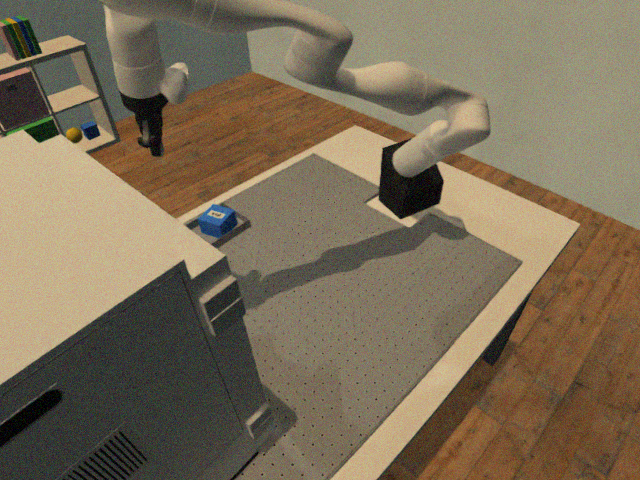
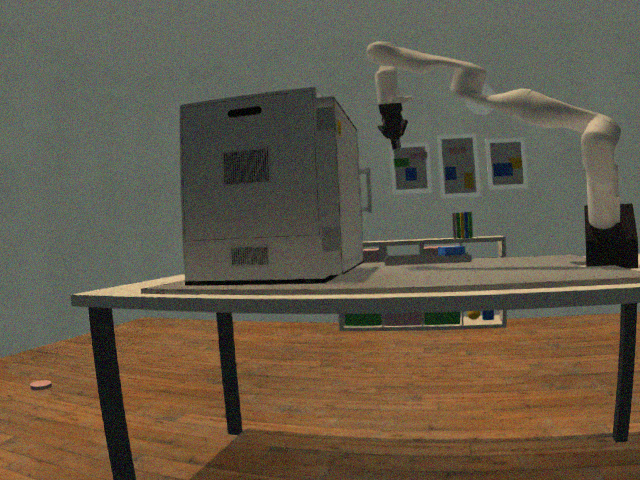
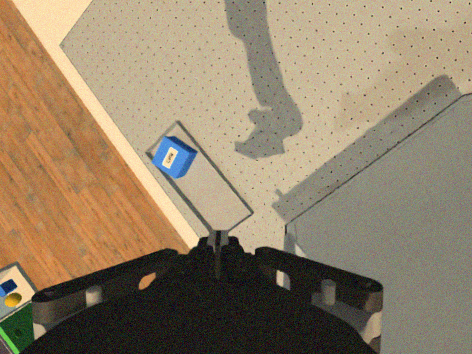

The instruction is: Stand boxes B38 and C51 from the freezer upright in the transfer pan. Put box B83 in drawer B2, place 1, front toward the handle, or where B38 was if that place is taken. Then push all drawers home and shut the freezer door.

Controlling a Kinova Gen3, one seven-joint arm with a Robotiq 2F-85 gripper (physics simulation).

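A blue box (image 1: 217,220) (image 2: 451,250) (image 3: 174,157) with a white label, its text too blurred to read, is in one end of the grey transfer pan (image 1: 247,224) (image 2: 405,259) (image 3: 235,189). The freezer (image 1: 87,217) (image 2: 258,196) (image 3: 400,210) stands on the table; its door, with a handle (image 2: 368,190), looks shut, and its inside with the drawers is hidden. Boxes B38 and C51 do not show. My gripper (image 1: 150,149) (image 2: 395,146) (image 3: 219,242) is shut with nothing between the fingers, high above the table and beside the freezer's door side.
The robot's black base (image 1: 410,191) (image 2: 611,242) stands on the table's far side from the freezer. The perforated mat (image 1: 372,310) covers much of the table (image 1: 537,227). A shelf unit (image 1: 105,116) with books and bins stands beyond the table. Hinge blocks (image 1: 222,302) stick out from the freezer.
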